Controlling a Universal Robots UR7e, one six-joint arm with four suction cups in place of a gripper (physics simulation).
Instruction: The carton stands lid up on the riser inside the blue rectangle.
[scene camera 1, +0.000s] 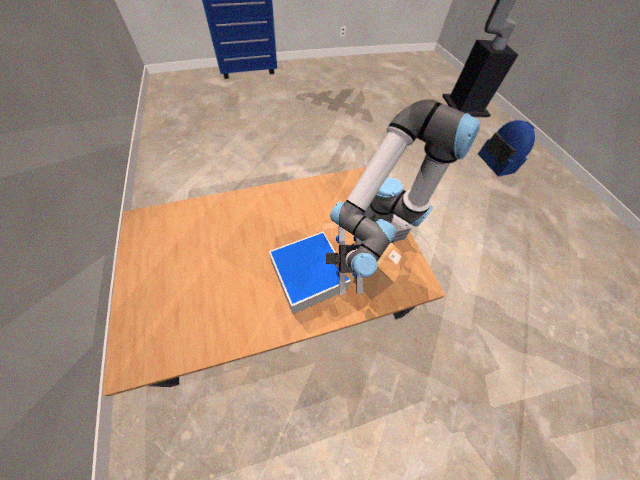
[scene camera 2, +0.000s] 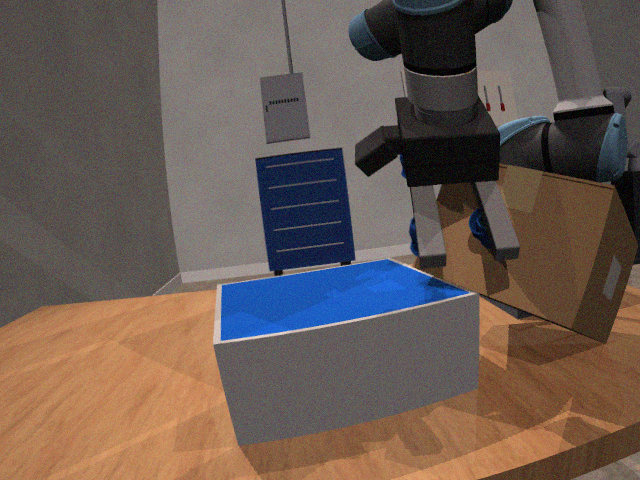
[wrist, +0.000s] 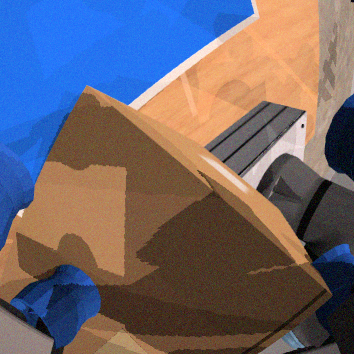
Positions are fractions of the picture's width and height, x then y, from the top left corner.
Observation:
My suction head (wrist: 0.18, 0.85) is stuck to a brown carton (scene camera 2: 0.89, 0.57).
The brown carton also shows in scene camera 1 (scene camera 1: 0.61, 0.55) and in the wrist view (wrist: 0.51, 0.70).

